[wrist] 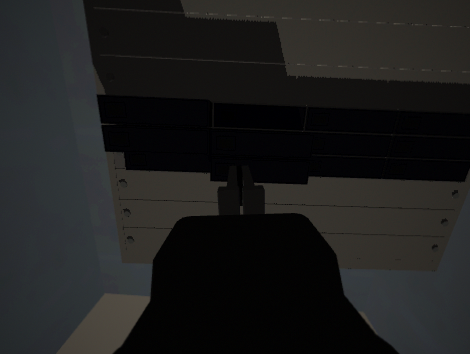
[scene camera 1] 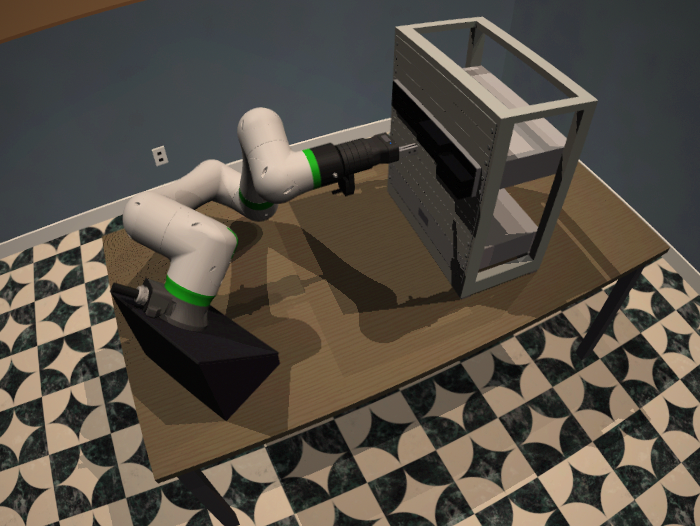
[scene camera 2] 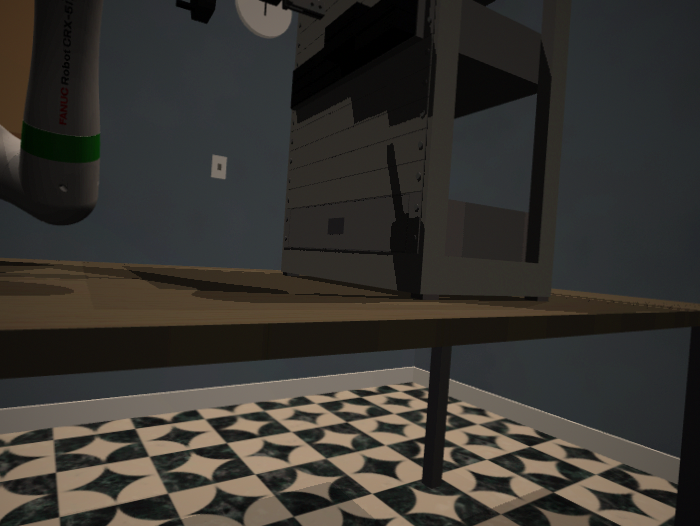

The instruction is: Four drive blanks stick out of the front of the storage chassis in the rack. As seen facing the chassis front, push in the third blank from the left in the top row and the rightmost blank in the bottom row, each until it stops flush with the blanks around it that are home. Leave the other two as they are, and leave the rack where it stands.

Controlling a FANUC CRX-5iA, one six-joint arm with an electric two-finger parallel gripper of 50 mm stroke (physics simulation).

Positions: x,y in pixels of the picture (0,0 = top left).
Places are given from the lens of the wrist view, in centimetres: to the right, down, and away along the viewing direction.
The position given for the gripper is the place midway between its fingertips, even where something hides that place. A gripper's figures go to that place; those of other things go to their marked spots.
gripper [wrist: 239,178]: 0, 0, 16
grey rack [wrist: 349,120]: 14, -7, 23
